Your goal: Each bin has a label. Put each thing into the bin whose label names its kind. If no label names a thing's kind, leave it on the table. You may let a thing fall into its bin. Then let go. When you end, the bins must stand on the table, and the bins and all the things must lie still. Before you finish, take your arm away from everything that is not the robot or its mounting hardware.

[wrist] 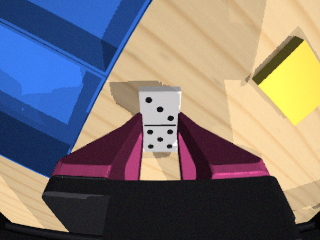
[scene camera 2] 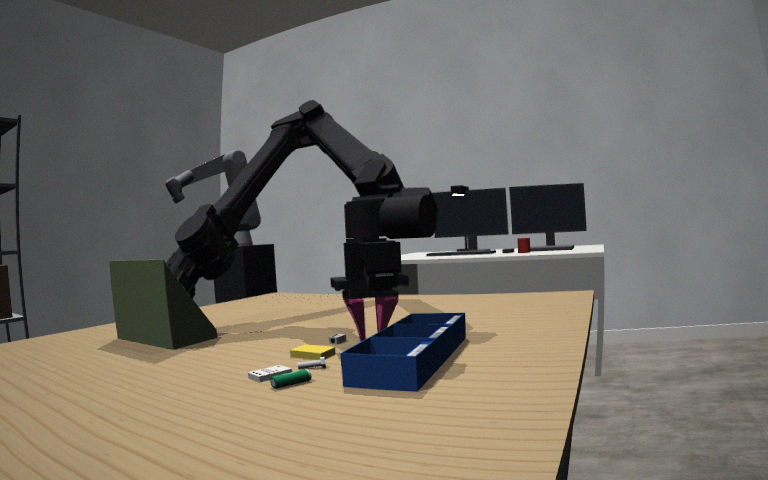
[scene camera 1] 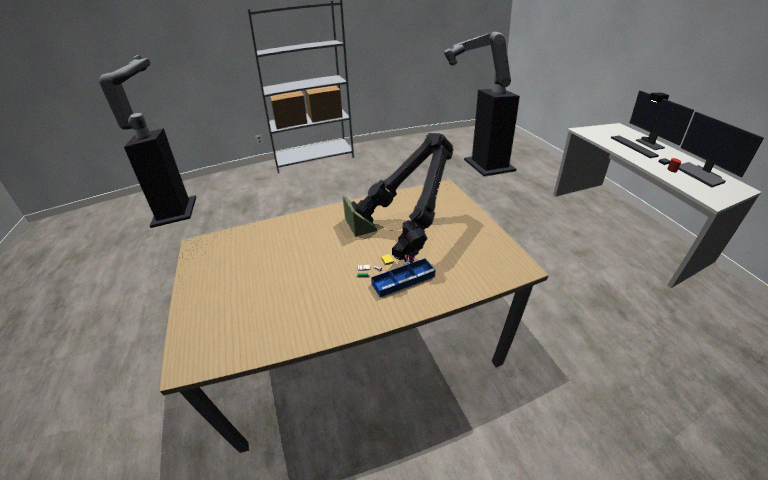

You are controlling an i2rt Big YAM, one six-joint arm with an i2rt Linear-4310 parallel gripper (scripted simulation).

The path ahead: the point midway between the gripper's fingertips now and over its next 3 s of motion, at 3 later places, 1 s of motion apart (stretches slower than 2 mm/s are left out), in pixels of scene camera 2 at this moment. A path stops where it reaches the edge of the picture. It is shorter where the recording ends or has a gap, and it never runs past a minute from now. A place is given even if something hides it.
My gripper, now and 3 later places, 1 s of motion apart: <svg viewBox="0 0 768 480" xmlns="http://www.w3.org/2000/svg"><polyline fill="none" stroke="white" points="372,344 368,305 380,318 383,327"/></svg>
